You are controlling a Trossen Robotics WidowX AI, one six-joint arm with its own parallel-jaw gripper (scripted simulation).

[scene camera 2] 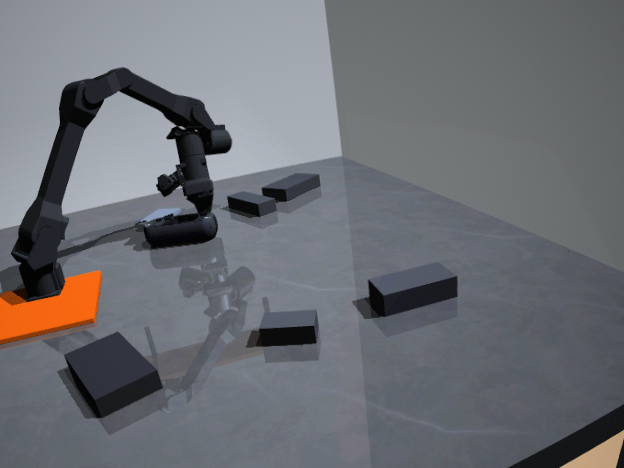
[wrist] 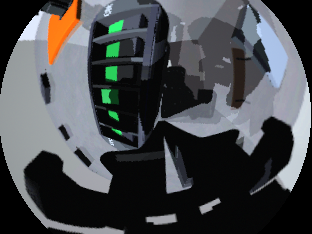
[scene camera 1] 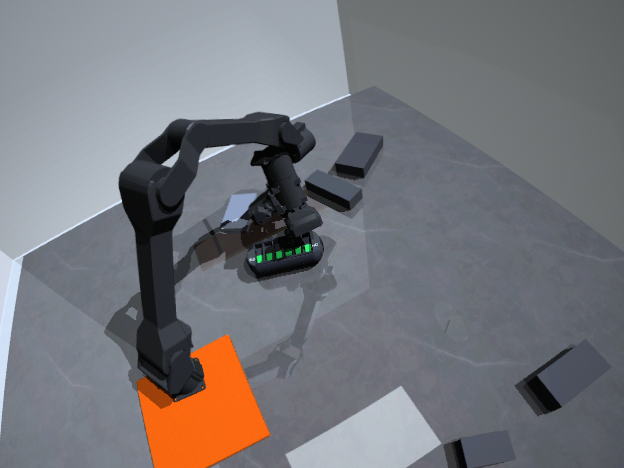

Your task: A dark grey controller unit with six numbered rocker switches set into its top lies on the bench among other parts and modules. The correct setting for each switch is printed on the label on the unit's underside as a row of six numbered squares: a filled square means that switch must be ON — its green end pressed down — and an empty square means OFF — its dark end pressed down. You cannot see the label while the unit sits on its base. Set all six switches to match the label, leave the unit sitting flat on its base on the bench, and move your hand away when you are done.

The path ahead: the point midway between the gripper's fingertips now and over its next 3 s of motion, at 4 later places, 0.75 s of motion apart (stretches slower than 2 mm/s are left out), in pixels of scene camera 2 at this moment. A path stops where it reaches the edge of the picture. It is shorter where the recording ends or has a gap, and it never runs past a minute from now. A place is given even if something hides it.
The gripper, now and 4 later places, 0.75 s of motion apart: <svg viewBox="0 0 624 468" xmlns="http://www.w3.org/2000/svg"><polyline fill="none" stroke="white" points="206,227 204,219 190,200 162,213 149,230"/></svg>
